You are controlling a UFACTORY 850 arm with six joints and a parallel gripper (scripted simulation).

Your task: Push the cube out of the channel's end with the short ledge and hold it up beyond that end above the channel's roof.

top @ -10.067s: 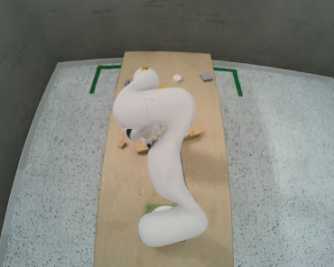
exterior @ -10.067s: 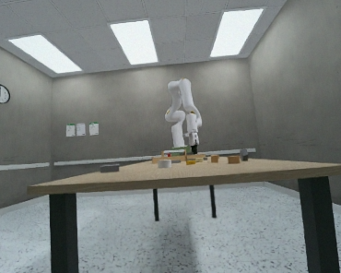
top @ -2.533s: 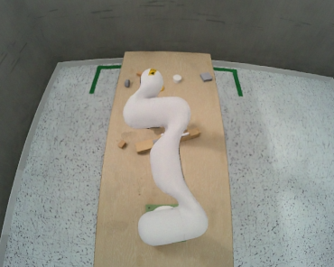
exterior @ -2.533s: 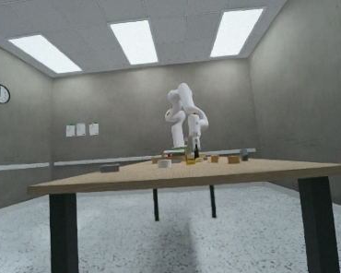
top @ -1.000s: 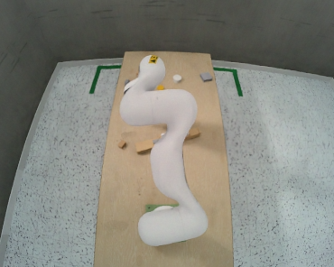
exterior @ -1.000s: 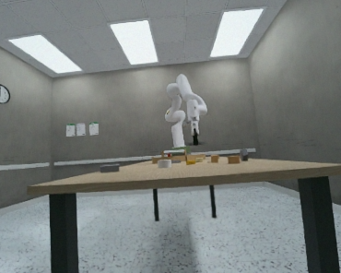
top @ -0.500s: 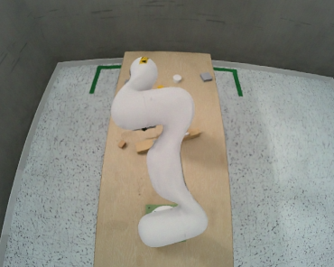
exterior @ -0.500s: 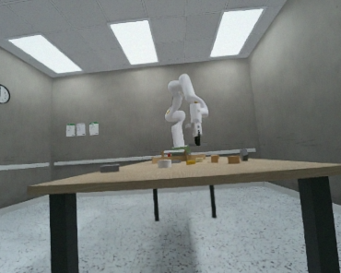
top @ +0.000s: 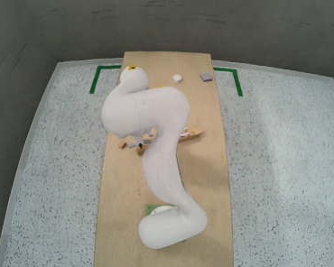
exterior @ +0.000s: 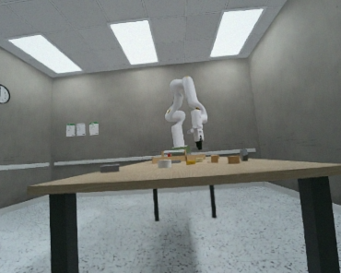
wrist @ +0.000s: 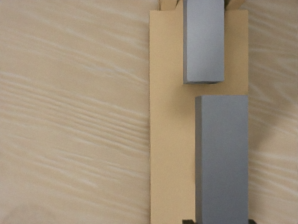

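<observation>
My gripper is now 8 cm short of the wooden channel, 21 cm to the left of it and 5 cm above it. The rest, counted from my hand: long grey bar: 5 cm ahead, 15 cm to the right, 5 cm below; small tan block: 2 cm ahead, 13 cm to the left, 9 cm below; grey rod: 1 cm below.
</observation>
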